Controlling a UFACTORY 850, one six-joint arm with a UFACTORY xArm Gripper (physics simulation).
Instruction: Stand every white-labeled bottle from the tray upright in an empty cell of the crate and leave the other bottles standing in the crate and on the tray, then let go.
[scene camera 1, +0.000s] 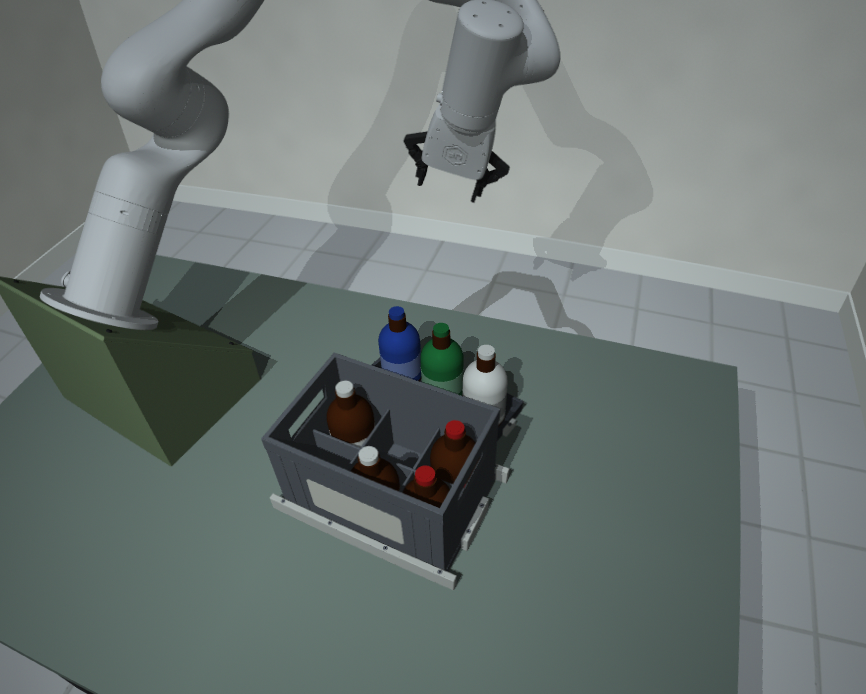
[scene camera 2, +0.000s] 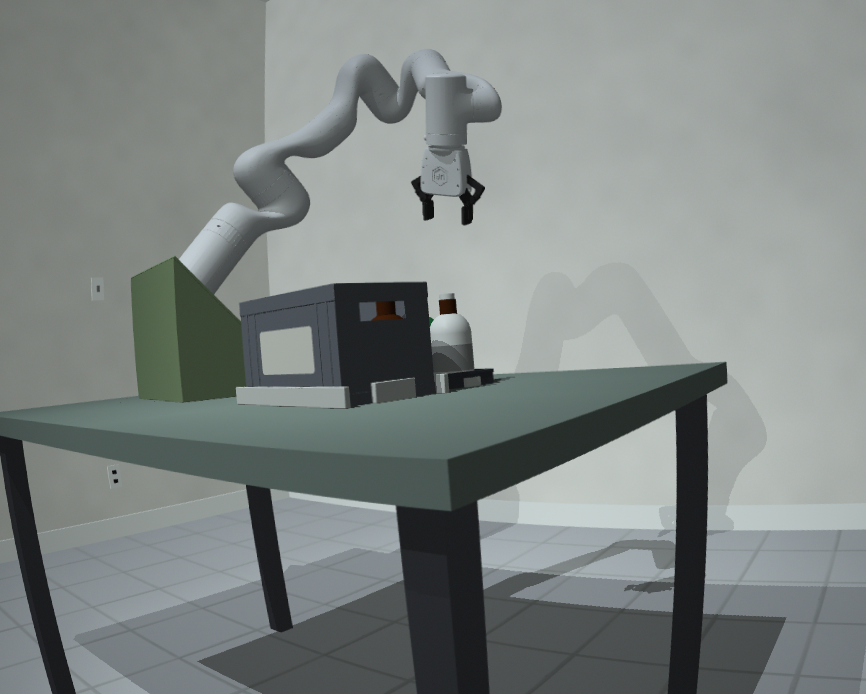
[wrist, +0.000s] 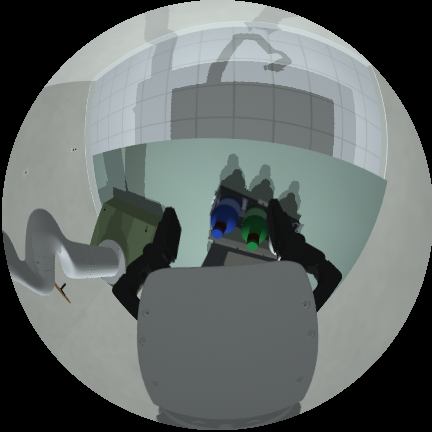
Labels:
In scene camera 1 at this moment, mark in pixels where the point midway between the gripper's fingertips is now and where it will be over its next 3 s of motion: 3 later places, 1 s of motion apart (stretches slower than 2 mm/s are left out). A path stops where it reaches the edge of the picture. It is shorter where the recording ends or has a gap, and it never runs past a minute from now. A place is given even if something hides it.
My gripper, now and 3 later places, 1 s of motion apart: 448, 188; 453, 207; 433, 201; 372, 338

